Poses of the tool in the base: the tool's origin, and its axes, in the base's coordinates. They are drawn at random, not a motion.
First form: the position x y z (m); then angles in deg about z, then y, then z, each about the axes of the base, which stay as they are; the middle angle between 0 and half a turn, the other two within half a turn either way.
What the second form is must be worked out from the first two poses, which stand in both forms.
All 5 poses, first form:
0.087, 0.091, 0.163, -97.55, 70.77, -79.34
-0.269, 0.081, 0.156, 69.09, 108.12, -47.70
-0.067, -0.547, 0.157, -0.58, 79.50, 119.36
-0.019, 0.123, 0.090, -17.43, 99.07, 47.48
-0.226, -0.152, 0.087, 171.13, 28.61, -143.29
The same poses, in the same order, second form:
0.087, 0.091, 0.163, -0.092, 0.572, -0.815, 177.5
-0.269, 0.081, 0.156, 0.844, 0.519, 0.133, 109.6
-0.067, -0.547, 0.157, -0.602, 0.348, 0.719, 133.9
-0.019, 0.123, 0.090, -0.524, 0.824, 0.216, 102.4
-0.226, -0.152, 0.087, 0.282, -0.671, 0.686, 39.7

